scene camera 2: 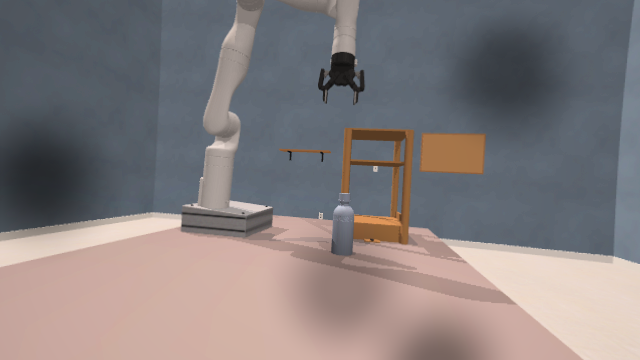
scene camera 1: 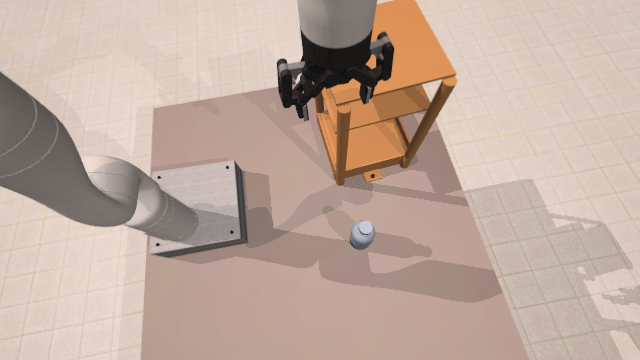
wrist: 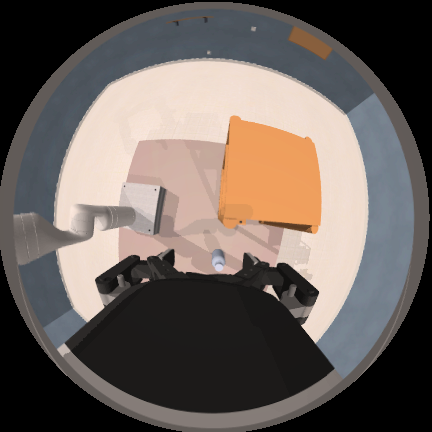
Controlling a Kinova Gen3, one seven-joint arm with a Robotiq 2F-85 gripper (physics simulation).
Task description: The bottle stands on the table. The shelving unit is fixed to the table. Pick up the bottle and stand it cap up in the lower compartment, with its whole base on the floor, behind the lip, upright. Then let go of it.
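Seen in the pictures: gripper, fingertip midpoint: [scene camera 2: 339,103] [scene camera 1: 334,107] [wrist: 208,258]; arm's base at its link origin: [scene camera 2: 214,206] [scene camera 1: 180,223] [wrist: 127,215].
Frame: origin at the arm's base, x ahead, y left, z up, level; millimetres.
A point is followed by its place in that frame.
Note:
A blue-grey bottle [scene camera 1: 362,235] {y -175, x 432, z 60 mm} [scene camera 2: 343,230] {y -191, x 444, z -17 mm} [wrist: 218,259] {y -144, x 443, z 42 mm} stands upright, cap up, on the table [scene camera 1: 300,320] {y -310, x 233, z -82 mm} [scene camera 2: 200,310] {y -520, x 248, z -82 mm} [wrist: 175,160] {y 296, x 199, z -82 mm}. The orange shelving unit [scene camera 1: 342,147] {y 5, x 440, z 159 mm} [scene camera 2: 408,190] {y 0, x 647, z 93 mm} [wrist: 272,175] {y 107, x 522, z 294 mm} stands behind the bottle and a little to its right in the second scene view. Its lower compartment has a floor [scene camera 1: 372,145] {y 76, x 560, z -25 mm} behind a front lip [scene camera 2: 377,231] {y 21, x 559, z -51 mm}. In the wrist view the top board hides the compartments. My gripper [scene camera 1: 336,111] {y -27, x 412, z 360 mm} [scene camera 2: 340,103] {y -27, x 412, z 360 mm} [wrist: 208,258] {y -27, x 412, z 360 mm} is open and empty, pointing down, high above the table and higher than the unit's top board. It is well apart from the bottle.
The arm's square metal base [scene camera 1: 210,180] {y 99, x 93, z -2 mm} [scene camera 2: 215,222] {y -70, x 40, z -42 mm} [wrist: 142,200] {y 73, x 83, z -3 mm} stands left of the bottle and the unit. A small orange tab [scene camera 1: 372,176] {y 2, x 539, z -74 mm} with a dark hole lies at the unit's front foot. A wall shelf [scene camera 2: 305,150] and an orange panel [scene camera 2: 452,153] are on the far wall.

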